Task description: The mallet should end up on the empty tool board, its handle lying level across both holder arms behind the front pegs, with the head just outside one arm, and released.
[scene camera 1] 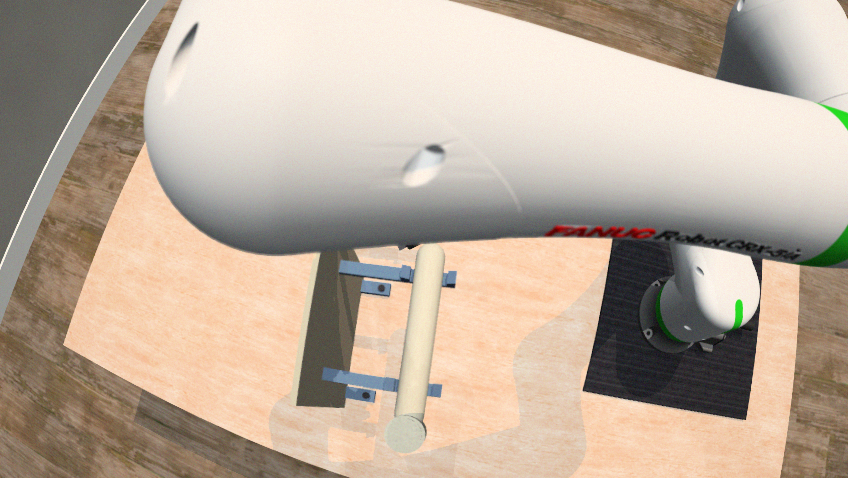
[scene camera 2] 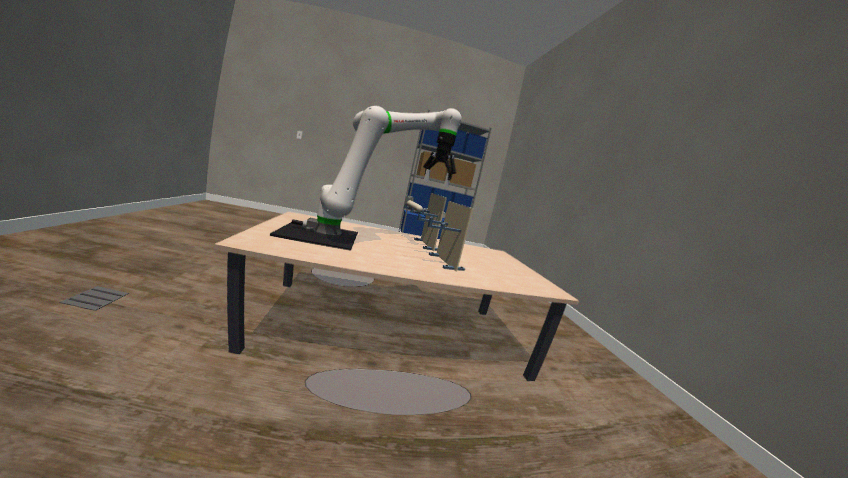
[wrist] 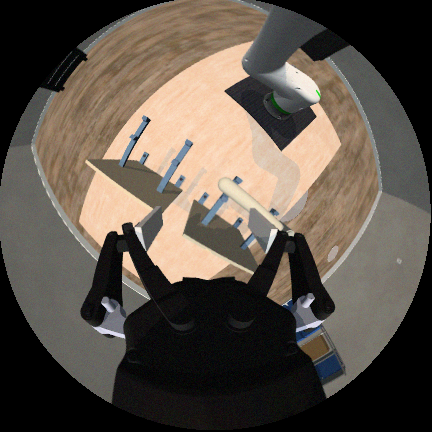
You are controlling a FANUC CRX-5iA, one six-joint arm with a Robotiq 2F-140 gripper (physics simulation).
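Places are measured from the arm's base along level axes (x ahead, y left, z up), in centimetres.
Where they show: gripper, between the fingertips: (scene camera 2: 435, 184) (wrist: 205, 216); arm's base, origin of its link: (scene camera 1: 670, 315) (scene camera 2: 327, 233) (wrist: 276, 105).
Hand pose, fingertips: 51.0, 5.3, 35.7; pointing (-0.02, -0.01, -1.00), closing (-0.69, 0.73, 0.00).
Note:
Each offset is from my fingertips to the top centre of the thing, as dx, dy, dz. "spot": to the spot under its first point. Level surfaces: height alone.
The pale mallet {-7.4, +13.8, -10.8} (scene camera 1: 420, 338) (scene camera 2: 414, 204) (wrist: 245, 199) lies across both blue arms of one tool board (scene camera 1: 323, 350) (wrist: 215, 232). Its round head {spot: -9.3, +25.2, -10.8} (scene camera 1: 405, 433) is just outside one arm; in the wrist view the right finger hides most of it. The empty tool board (scene camera 2: 456, 237) (wrist: 135, 181) stands upright beside that board, with two bare blue holder arms (wrist: 131, 145) (wrist: 174, 167) with pegs. The robot arm hides it in scene camera 1. My gripper (scene camera 2: 438, 176) (wrist: 205, 216) is open and empty, pointing down high above the boards. The arm hides nearly all of it in scene camera 1.
Both boards stand on the wooden table {dz -36.7} (scene camera 1: 195, 332) (scene camera 2: 391, 264) (wrist: 215, 90). The robot base stands on a black mat (scene camera 1: 682, 391) (scene camera 2: 285, 234) (wrist: 242, 92). A shelf unit (scene camera 2: 488, 142) stands behind the table. The white forearm (scene camera 1: 356, 148) spans scene camera 1.

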